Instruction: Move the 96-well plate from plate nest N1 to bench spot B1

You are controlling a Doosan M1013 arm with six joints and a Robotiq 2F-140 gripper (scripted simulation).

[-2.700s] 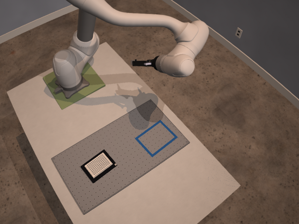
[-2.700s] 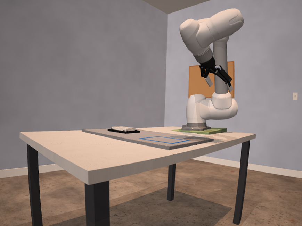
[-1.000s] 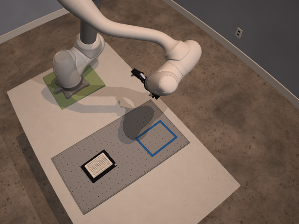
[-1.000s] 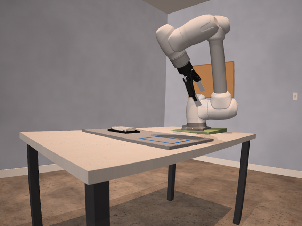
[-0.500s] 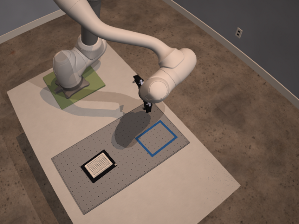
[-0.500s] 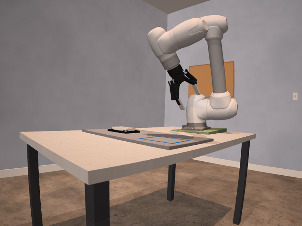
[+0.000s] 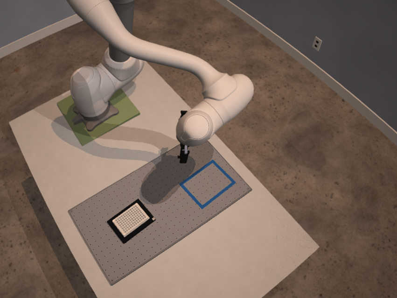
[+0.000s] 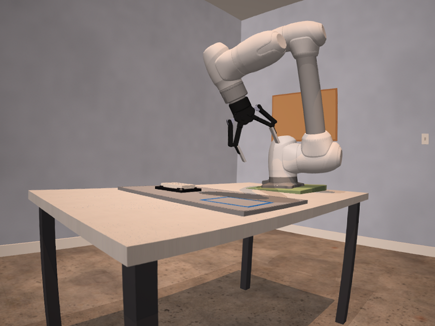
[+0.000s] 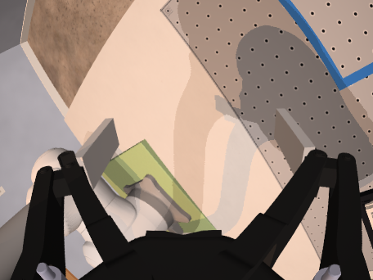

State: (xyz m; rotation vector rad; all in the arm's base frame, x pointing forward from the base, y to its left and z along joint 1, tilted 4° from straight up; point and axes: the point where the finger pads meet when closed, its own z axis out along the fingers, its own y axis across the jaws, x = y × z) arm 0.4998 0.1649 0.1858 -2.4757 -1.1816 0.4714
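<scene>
The white 96-well plate lies 9 cm ahead of my hand, 34 cm to the right of it and 16 cm below it. Also, from my hand: black plate nest: 9 cm ahead, 34 cm to the right, 17 cm below.
</scene>
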